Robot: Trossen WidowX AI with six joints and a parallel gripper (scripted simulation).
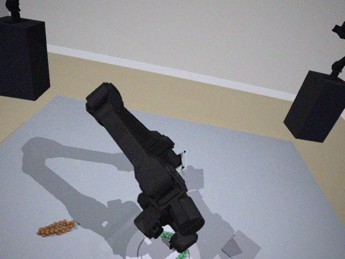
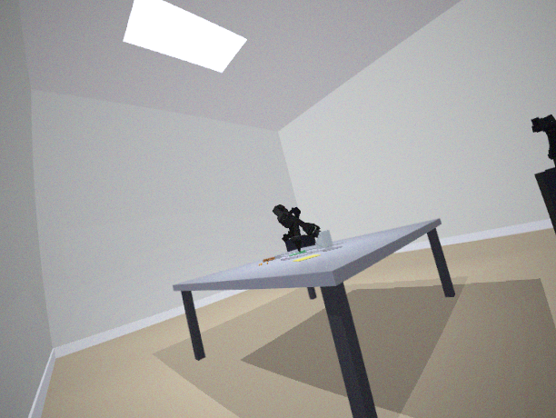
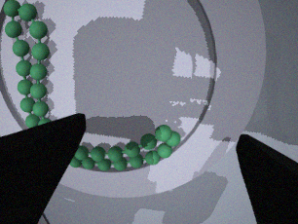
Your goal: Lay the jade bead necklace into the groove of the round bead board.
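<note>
Now: the round bead board 50 mm ahead of my gripper tip, 10 mm to the left of it and 10 mm below it. The rest, counted from my gripper tip: yellow strip (250 mm ahead, 240 mm to the left, 20 mm below); flat grey square (250 mm to the left, 20 mm below).
</note>
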